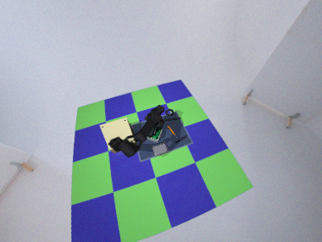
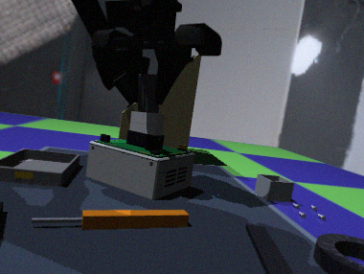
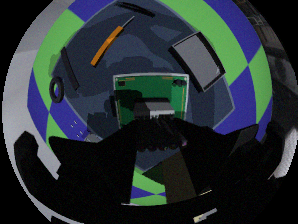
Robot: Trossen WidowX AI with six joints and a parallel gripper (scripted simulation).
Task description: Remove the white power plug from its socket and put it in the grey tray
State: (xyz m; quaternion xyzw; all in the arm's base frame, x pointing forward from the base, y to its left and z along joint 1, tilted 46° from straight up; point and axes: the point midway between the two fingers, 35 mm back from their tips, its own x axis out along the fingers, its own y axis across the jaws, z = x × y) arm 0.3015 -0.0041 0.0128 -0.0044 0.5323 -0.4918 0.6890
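Now: gripper tip 11 cm above the dark mat and 5 cm short of it. From my gripper tip the other things lie so: black bar (22 cm ahead, 11 cm below, 10 cm to the left); then white power plug (2 cm below).
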